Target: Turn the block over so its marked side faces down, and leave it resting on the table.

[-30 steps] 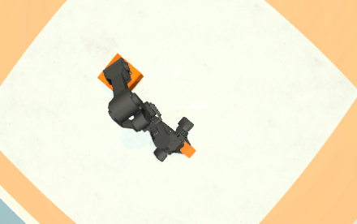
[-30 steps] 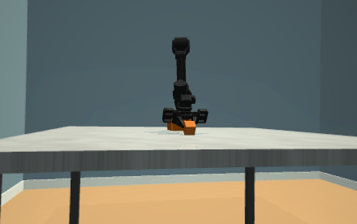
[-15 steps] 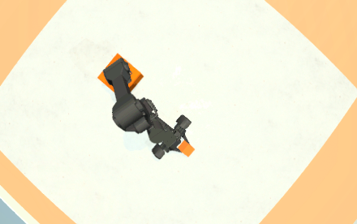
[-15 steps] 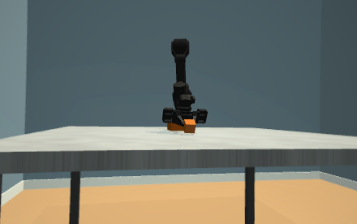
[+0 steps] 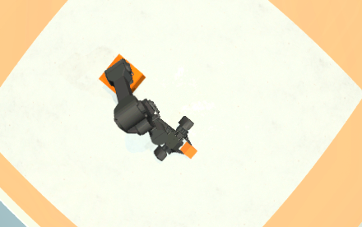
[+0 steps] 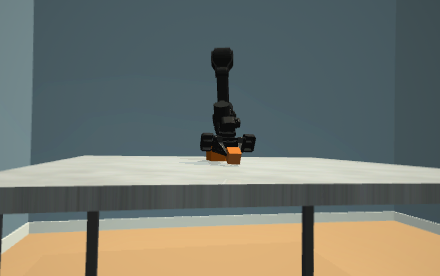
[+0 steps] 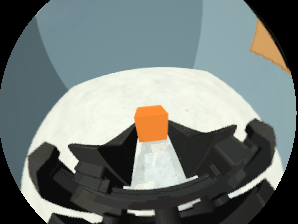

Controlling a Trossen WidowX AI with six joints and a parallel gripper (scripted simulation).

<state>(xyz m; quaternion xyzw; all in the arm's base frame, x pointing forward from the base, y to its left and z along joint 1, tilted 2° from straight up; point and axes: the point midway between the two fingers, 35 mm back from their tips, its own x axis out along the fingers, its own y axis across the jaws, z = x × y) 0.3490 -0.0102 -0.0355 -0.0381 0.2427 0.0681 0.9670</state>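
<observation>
My gripper tip is now 10 mm above the orange block.
</observation>
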